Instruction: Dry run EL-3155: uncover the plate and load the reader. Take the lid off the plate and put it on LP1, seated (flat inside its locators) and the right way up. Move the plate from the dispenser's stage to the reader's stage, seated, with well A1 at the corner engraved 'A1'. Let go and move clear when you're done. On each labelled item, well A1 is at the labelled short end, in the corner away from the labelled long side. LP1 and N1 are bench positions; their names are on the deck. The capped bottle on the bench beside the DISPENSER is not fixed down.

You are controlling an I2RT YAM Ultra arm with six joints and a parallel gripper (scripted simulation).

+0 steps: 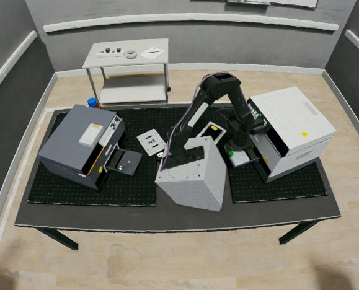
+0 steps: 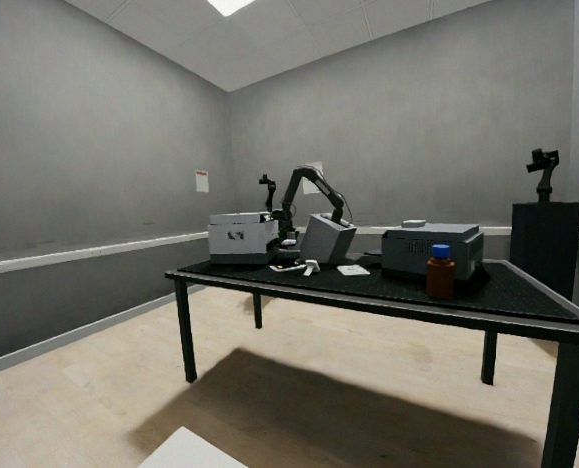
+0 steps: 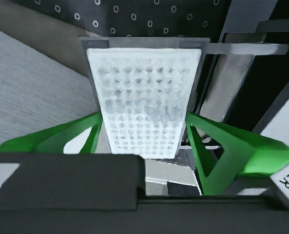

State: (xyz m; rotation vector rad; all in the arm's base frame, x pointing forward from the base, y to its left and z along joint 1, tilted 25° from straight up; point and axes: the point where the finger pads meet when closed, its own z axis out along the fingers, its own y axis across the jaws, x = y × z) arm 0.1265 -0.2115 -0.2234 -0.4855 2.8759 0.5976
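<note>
Now: hand right at the well plate. From my hand the other things lie so: dark lid 22 cm ahead, 11 cm to the left, 10 cm below; then capped brown bottle 35 cm ahead, 85 cm to the left, 1 cm below; then LP1 pad 22 cm ahead, 11 cm to the left, 11 cm below.
</note>
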